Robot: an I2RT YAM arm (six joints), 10 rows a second.
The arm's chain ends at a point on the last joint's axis. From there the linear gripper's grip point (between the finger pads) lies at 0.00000 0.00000 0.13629 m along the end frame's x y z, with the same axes.
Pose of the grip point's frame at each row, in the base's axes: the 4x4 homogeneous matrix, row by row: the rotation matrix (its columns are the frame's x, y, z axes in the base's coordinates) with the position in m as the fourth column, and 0 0 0 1 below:
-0.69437 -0.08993 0.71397 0.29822; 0.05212 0.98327 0.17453 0.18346; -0.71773 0.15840 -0.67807 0.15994; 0 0 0 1
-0.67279 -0.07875 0.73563 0.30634; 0.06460 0.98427 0.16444 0.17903; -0.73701 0.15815 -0.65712 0.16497; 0 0 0 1
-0.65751 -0.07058 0.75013 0.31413; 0.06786 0.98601 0.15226 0.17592; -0.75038 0.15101 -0.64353 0.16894; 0 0 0 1
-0.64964 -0.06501 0.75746 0.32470; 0.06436 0.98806 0.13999 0.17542; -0.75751 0.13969 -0.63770 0.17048; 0 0 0 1
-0.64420 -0.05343 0.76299 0.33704; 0.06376 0.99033 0.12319 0.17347; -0.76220 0.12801 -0.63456 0.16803; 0 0 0 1
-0.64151 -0.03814 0.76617 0.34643; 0.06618 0.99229 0.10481 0.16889; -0.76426 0.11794 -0.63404 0.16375; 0 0 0 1
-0.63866 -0.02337 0.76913 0.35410; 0.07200 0.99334 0.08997 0.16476; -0.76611 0.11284 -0.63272 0.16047; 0 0 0 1
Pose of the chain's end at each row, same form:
-0.69437 -0.08993 0.71397 0.20091; 0.05212 0.98327 0.17453 0.15967; -0.71773 0.15840 -0.67807 0.25235; 0 0 0 1
-0.67279 -0.07875 0.73563 0.20608; 0.06460 0.98427 0.16444 0.15662; -0.73701 0.15815 -0.65712 0.25453; 0 0 0 1
-0.65751 -0.07058 0.75013 0.21189; 0.06786 0.98601 0.15226 0.15517; -0.75038 0.15101 -0.64353 0.25665; 0 0 0 1
-0.64964 -0.06501 0.75746 0.22147; 0.06436 0.98806 0.13999 0.15634; -0.75751 0.13969 -0.63770 0.25739; 0 0 0 1
-0.64420 -0.05343 0.76299 0.23305; 0.06376 0.99033 0.12319 0.15668; -0.76220 0.12801 -0.63456 0.25451; 0 0 0 1
-0.64151 -0.03814 0.76617 0.24201; 0.06618 0.99229 0.10481 0.15461; -0.76426 0.11794 -0.63404 0.25016; 0 0 0 1
-0.63866 -0.02337 0.76913 0.24928; 0.07200 0.99334 0.08997 0.15250; -0.76611 0.11284 -0.63272 0.24670; 0 0 0 1

